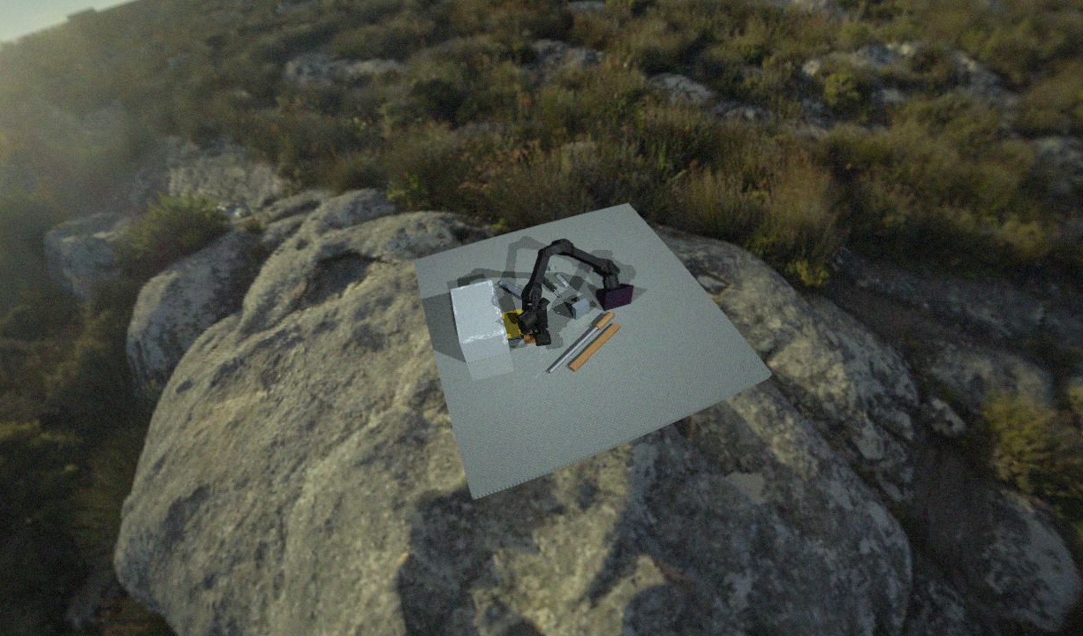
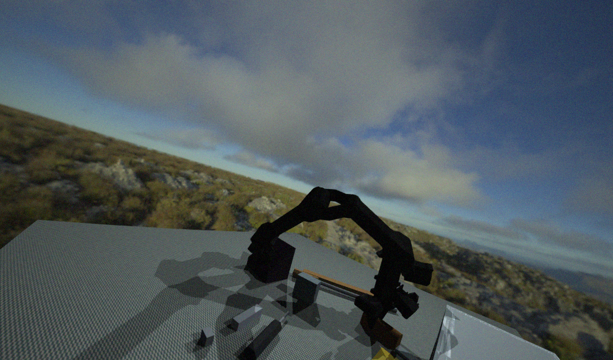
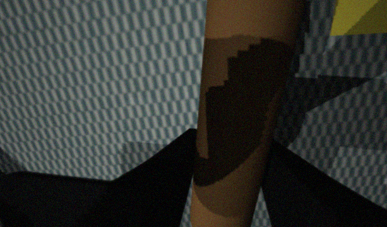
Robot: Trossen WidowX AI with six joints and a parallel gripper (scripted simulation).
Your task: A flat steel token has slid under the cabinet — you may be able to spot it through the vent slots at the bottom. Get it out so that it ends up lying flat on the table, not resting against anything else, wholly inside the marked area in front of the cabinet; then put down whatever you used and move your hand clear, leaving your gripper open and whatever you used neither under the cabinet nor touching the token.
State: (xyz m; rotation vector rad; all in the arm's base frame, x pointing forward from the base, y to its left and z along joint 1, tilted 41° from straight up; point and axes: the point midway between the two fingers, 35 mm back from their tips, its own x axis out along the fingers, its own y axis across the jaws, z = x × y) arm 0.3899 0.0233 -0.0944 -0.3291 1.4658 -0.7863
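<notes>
Right now the wooden stick is 190 mm behind my gripper tip and 140 mm to the left of it. The rest, counted from my gripper tip: grey bar 230 mm behind, 270 mm to the right; then grey block 210 mm behind, 50 mm to the right, 30 mm above; then small grey cube 220 mm behind, 370 mm to the right.
</notes>
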